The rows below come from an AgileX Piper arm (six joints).
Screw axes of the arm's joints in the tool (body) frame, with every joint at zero. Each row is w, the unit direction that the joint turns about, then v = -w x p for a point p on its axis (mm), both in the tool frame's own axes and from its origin. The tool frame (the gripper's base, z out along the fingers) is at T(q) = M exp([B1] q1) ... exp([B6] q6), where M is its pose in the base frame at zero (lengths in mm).
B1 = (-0.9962, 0, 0.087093, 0, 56.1, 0)
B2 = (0, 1, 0, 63.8, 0, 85)
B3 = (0, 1, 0, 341.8, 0, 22)
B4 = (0, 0, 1, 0, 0, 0)
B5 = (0, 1, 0, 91, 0, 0)
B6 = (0, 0, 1, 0, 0, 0)
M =
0.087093 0 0.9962 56.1
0 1 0 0
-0.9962 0 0.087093 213.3
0 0 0 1
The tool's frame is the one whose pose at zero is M.
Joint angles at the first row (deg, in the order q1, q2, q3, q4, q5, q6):
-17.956 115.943 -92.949 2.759 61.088 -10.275
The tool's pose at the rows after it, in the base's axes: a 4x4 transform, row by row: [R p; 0 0 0 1], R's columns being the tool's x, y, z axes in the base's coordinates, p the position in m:
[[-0.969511 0.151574 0.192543 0.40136], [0.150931 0.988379 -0.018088 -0.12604], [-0.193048 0.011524 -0.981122 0.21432], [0 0 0 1]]
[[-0.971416 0.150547 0.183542 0.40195], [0.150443 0.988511 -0.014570 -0.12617], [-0.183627 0.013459 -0.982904 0.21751], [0 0 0 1]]
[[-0.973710 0.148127 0.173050 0.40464], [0.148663 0.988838 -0.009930 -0.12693], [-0.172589 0.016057 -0.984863 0.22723], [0 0 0 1]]
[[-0.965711 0.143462 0.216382 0.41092], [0.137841 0.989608 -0.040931 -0.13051], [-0.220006 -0.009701 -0.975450 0.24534], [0 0 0 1]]
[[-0.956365 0.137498 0.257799 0.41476], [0.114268 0.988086 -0.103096 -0.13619], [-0.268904 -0.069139 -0.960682 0.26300], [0 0 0 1]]
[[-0.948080 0.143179 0.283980 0.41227], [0.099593 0.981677 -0.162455 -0.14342], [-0.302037 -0.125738 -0.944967 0.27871], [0 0 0 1]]
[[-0.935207 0.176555 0.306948 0.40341], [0.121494 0.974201 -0.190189 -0.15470], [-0.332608 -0.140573 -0.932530 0.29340], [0 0 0 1]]
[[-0.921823 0.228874 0.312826 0.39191], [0.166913 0.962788 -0.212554 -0.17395], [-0.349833 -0.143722 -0.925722 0.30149], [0 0 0 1]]
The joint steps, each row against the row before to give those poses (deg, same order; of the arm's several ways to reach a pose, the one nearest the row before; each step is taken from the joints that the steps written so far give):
0.000 0.000 0.000 0.000 0.053 0.000
0.000 0.155 -1.035 0.000 1.443 0.001
0.000 0.416 -2.980 0.000 3.224 -0.001
0.000 0.038 -4.024 -1.028 1.010 0.000
0.000 -0.232 -3.341 -2.889 0.106 0.000
-0.456 -1.012 -1.605 -2.859 0.000 0.000
-1.686 -1.708 -0.347 -0.540 0.052 0.066
-2.947 -1.077 -0.001 -0.001 0.001 0.001

